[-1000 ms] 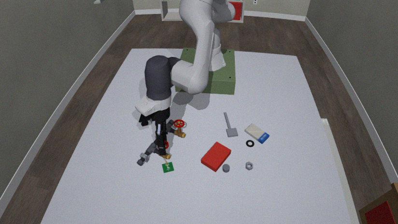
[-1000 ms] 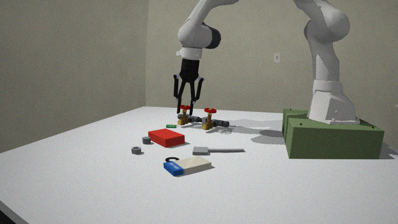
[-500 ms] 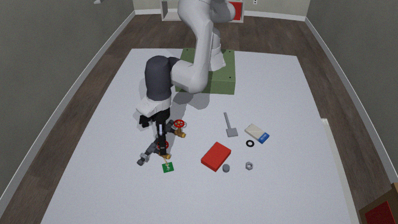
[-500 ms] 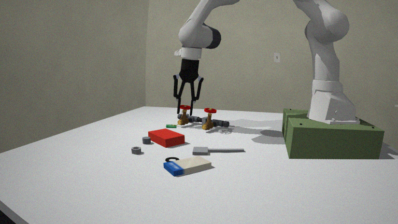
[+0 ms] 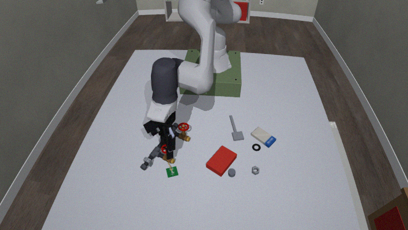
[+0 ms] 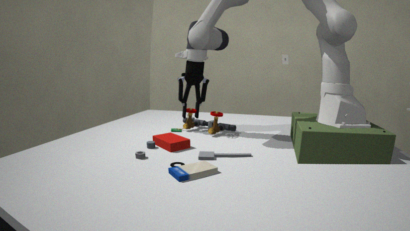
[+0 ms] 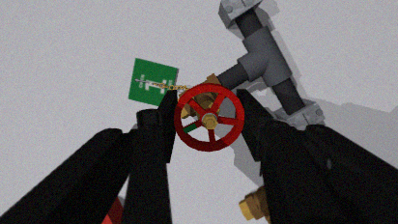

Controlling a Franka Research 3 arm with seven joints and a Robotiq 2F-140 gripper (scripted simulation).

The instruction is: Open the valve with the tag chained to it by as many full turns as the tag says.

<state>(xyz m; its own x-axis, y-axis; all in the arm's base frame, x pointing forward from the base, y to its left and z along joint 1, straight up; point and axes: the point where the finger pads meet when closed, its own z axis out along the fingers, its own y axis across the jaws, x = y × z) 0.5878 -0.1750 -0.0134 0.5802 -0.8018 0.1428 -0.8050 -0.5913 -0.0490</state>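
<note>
My gripper is now 90 mm above the green tag, 70 mm short of it and 20 mm to the right of it. Also, from my hand: grey scraper: 290 mm to the left, 190 mm behind, 80 mm below; then blue box: 430 mm to the left, 150 mm behind, 80 mm below; then red block: 230 mm to the left, 70 mm below.
</note>
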